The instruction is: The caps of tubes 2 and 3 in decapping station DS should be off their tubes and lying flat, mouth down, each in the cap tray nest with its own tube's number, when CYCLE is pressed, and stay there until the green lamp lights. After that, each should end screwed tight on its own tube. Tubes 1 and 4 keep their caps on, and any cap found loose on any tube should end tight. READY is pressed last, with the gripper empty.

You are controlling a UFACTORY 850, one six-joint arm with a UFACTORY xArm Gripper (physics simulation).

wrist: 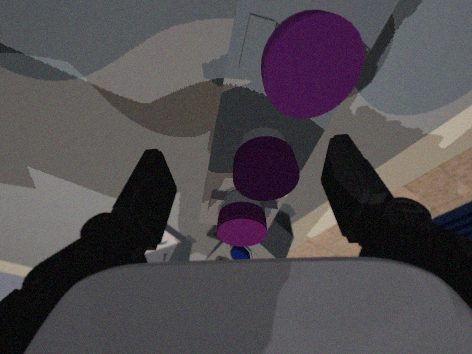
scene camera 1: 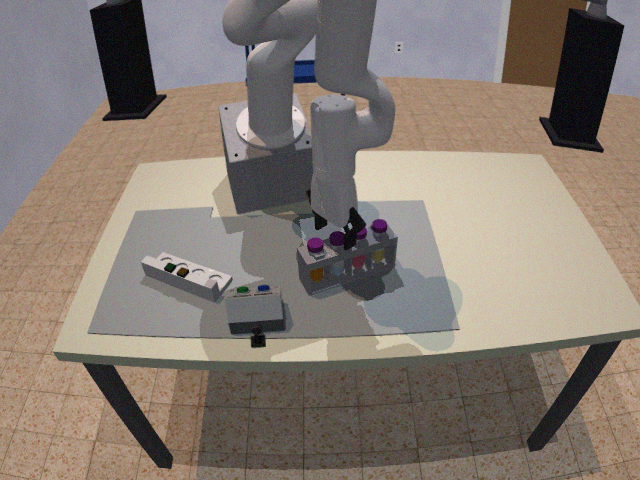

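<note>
The decapping station point(scene camera 1: 305, 271) holds four upright tubes with purple caps. From left to right in the scene view, the first cap point(scene camera 1: 315, 244) point(wrist: 242, 225) is over orange liquid, the second point(scene camera 1: 337, 238) point(wrist: 266, 168) over pale liquid, the third point(scene camera 1: 360, 233) point(wrist: 313, 64) over red and the fourth point(scene camera 1: 379, 225) over yellow. Tube numbers and cap tightness cannot be read. My gripper point(scene camera 1: 334, 234) point(wrist: 244, 164) is open and empty, pointing down at the station; in the wrist view the second cap shows between its fingers. The white cap tray point(scene camera 1: 180, 281) shows no cap in its round nests.
A grey button box point(scene camera 1: 255, 308) with a green button point(scene camera 1: 242, 289) and a blue button point(scene camera 1: 263, 287) point(wrist: 240, 252) stands between tray and station, near the front. A small dark fixture point(scene camera 1: 257, 339) is before it. All stand on a grey mat point(scene camera 1: 155, 315).
</note>
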